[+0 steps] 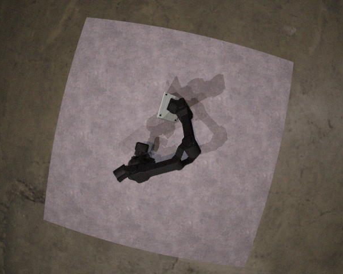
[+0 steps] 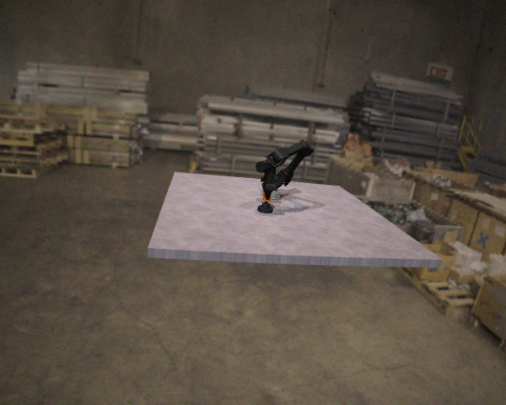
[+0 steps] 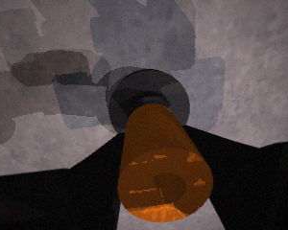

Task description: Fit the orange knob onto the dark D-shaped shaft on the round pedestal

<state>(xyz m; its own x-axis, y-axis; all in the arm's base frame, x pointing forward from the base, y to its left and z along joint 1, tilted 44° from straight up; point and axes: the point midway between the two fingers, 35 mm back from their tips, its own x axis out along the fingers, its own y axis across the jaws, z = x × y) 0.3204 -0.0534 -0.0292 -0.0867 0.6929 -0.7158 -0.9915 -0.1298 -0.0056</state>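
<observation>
The orange knob lies 2 cm above my gripper tip. From my gripper tip the other things lie so: dark pedestal 4 cm below.
</observation>
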